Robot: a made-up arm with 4 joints.
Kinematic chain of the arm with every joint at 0, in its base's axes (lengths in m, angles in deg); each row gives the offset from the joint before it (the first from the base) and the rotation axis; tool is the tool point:
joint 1: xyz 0 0 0.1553 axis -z
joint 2: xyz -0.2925 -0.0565 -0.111 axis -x
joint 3: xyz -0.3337 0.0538 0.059 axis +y
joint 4: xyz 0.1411 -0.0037 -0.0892 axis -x
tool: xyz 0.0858 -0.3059 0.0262
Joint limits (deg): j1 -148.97..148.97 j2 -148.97..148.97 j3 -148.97..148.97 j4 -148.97..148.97
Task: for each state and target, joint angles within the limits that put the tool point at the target. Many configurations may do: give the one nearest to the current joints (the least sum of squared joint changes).
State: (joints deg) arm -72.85 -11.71 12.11 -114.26
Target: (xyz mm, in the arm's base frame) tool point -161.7 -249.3 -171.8
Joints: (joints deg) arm -74.26 -8.42 -19.17 -106.40
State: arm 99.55 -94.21 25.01 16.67
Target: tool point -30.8 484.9 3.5
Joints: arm 123.38 -67.40 4.28 49.56
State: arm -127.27 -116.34 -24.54 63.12
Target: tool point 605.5 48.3 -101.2
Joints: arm -148.36 -109.89 -21.41 69.21
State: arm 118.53 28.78 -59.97 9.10
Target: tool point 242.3 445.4 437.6
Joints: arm 125.08 39.36 -97.26 -16.76
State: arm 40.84 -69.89 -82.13 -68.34
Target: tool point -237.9 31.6 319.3
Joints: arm 31.39 -35.71 -84.37 -109.54
